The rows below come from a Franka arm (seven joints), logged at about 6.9 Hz.
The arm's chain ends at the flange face. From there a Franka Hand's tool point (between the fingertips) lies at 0.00 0.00 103.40 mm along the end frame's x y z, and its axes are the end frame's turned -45 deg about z.
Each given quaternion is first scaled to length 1.
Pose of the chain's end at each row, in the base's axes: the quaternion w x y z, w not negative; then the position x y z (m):
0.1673, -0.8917, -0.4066, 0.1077, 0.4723, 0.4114, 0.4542
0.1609, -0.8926, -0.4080, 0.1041, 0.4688, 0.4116, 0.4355
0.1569, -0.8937, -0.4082, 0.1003, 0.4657, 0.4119, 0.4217
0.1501, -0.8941, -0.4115, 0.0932, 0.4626, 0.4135, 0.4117
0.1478, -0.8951, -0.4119, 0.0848, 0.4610, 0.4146, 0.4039
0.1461, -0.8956, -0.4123, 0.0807, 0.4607, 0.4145, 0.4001
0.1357, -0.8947, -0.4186, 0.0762, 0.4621, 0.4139, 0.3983
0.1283, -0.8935, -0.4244, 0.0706, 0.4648, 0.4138, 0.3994
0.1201, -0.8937, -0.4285, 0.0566, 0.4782, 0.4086, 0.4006
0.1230, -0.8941, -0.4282, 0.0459, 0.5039, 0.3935, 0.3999
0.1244, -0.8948, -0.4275, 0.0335, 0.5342, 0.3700, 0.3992
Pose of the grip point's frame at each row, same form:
0.1958, -0.6682, -0.7169, 0.0355, 0.4384, 0.4332, 0.3590
0.1885, -0.6685, -0.7186, 0.0346, 0.4360, 0.4325, 0.3397
0.1833, -0.6695, -0.7191, 0.0326, 0.4339, 0.4324, 0.3255
0.1743, -0.6686, -0.7223, 0.0287, 0.4326, 0.4333, 0.3148
0.1690, -0.6694, -0.7231, 0.0218, 0.4327, 0.4347, 0.3065
0.1659, -0.6697, -0.7237, 0.0186, 0.4333, 0.4347, 0.3025
0.1545, -0.6664, -0.7291, 0.0185, 0.4363, 0.4324, 0.2999
0.1456, -0.6631, -0.7341, 0.0161, 0.4405, 0.4313, 0.3004
0.1326, -0.6617, -0.7379, 0.0063, 0.4571, 0.4258, 0.3008
0.1312, -0.6622, -0.7378, -0.0047, 0.4845, 0.4122, 0.3001
0.1277, -0.6631, -0.7374, -0.0167, 0.5170, 0.3901, 0.2992

